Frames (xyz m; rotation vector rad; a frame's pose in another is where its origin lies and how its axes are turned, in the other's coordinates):
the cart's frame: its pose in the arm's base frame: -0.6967 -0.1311 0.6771 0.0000 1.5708 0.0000
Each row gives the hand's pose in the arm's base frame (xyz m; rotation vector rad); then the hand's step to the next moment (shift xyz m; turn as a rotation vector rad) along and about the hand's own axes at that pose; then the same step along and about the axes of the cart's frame.
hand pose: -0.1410 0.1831 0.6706 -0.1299 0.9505 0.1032
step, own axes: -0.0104 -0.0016 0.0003 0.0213 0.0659 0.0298
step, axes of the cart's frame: -0.0088 -0.0019 -0.0055 0.0046 0.0704 0.0267
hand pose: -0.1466 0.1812 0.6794 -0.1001 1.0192 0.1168
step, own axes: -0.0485 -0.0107 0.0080 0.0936 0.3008 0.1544
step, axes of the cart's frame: -0.0459 -0.0119 -0.0169 0.0082 0.3235 0.1354
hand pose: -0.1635 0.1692 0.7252 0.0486 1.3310 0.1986
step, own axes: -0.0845 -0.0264 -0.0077 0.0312 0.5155 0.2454
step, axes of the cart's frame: -0.0753 -0.0410 -0.0233 -0.1053 0.5308 0.1846
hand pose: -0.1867 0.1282 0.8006 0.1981 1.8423 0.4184
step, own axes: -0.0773 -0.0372 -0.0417 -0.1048 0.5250 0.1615
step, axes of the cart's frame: -0.0652 -0.0684 -0.0129 -0.2514 0.4776 0.1463
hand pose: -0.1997 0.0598 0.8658 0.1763 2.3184 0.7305
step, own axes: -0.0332 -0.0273 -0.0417 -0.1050 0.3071 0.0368
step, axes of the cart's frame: -0.0294 -0.0522 -0.0003 -0.2071 0.2393 0.0807
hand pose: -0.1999 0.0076 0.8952 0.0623 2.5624 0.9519
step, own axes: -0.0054 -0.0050 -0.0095 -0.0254 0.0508 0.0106
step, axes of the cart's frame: -0.0053 -0.0107 0.0018 -0.0340 0.0409 0.0225
